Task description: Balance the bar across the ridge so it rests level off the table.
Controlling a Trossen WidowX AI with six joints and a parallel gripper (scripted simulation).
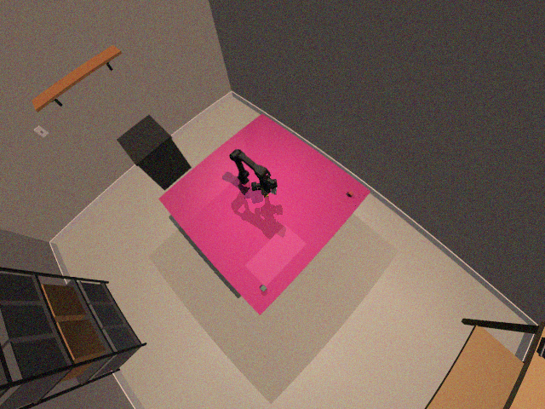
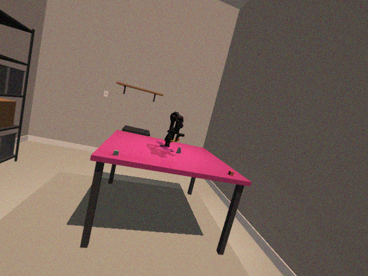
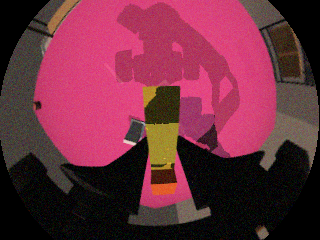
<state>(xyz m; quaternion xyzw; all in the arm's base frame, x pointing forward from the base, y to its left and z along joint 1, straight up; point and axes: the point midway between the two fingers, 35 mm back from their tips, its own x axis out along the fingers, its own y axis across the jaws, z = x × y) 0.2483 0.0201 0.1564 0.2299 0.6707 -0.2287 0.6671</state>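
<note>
Right now the bar is 3 cm behind my gripper tip, 2 cm to the left of it and 1 cm above it. The rest, counted from my gripper tip: small orange block (49 cm ahead, 48 cm to the left, 11 cm below); then small green block (52 cm to the right, 49 cm ahead, 11 cm below).
</note>
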